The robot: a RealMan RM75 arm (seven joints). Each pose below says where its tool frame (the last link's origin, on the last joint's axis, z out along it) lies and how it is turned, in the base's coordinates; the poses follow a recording.
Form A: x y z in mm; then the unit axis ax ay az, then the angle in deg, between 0 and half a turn.
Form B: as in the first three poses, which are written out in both.
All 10 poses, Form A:
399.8, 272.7, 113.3, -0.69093, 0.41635, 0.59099, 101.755
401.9, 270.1, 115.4, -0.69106, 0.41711, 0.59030, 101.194
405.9, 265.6, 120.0, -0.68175, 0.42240, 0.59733, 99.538
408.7, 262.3, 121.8, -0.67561, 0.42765, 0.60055, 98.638
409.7, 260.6, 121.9, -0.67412, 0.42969, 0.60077, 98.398
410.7, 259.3, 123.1, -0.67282, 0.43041, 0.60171, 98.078
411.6, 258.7, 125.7, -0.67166, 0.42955, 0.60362, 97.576
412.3, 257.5, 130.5, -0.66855, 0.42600, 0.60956, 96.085
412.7, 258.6, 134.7, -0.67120, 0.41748, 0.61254, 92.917
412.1, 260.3, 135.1, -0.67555, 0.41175, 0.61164, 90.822
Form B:
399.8, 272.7, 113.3, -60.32, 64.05, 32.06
401.9, 270.1, 115.4, -59.96, 63.68, 31.98
405.9, 265.6, 120.0, -56.51, 63.03, 33.97
408.7, 262.3, 121.8, -54.61, 62.81, 34.89
409.7, 260.6, 121.9, -54.20, 62.78, 34.99
410.7, 259.3, 123.1, -53.69, 62.61, 35.24
411.6, 258.7, 125.7, -53.00, 62.21, 35.66
412.3, 257.5, 130.5, -51.07, 60.96, 36.86
412.7, 258.6, 134.7, -49.47, 58.10, 36.90
412.1, 260.3, 135.1, -49.00, 56.18, 36.29

